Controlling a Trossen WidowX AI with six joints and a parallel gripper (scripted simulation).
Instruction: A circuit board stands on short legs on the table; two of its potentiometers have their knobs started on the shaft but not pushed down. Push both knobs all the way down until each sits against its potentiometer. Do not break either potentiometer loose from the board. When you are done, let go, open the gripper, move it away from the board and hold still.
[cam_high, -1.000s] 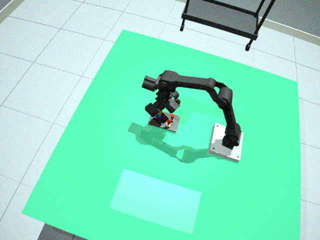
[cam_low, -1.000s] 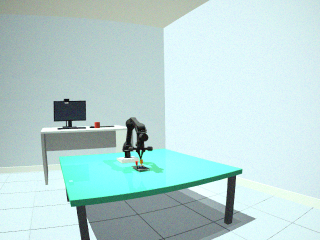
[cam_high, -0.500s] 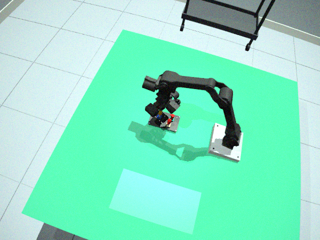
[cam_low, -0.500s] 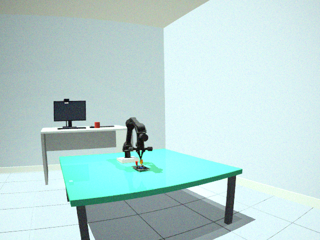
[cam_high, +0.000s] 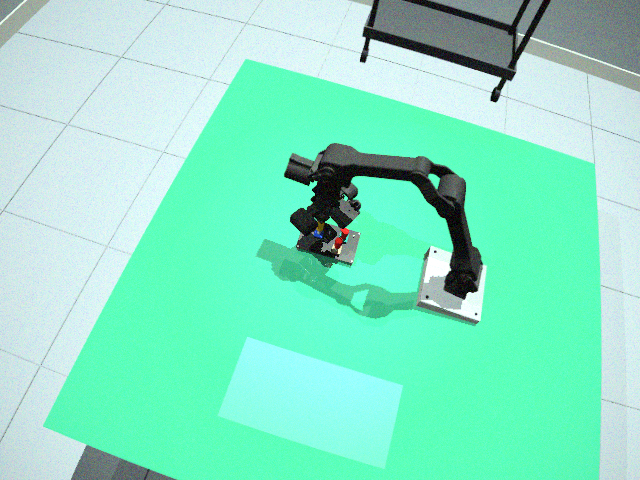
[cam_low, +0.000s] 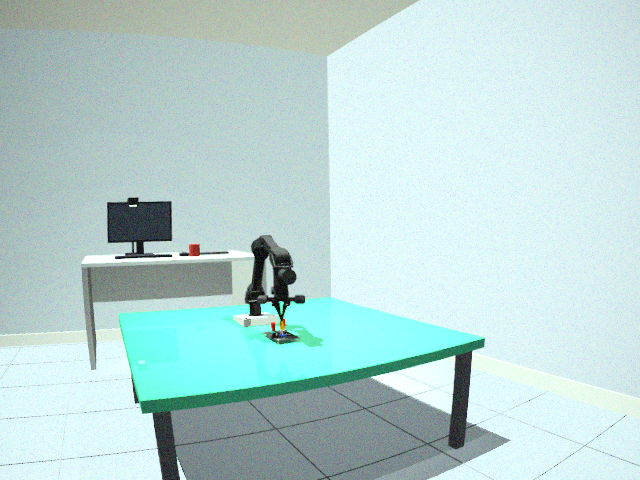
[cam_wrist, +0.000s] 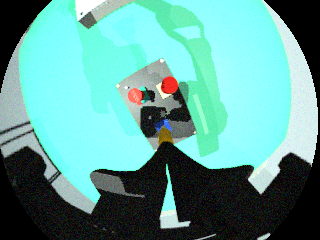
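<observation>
Right now my gripper tip is 60 mm past the red knob, 20 mm to the left of it and 40 mm above it. The rest, counted from my gripper tip: yellow knob 20 mm below.
</observation>
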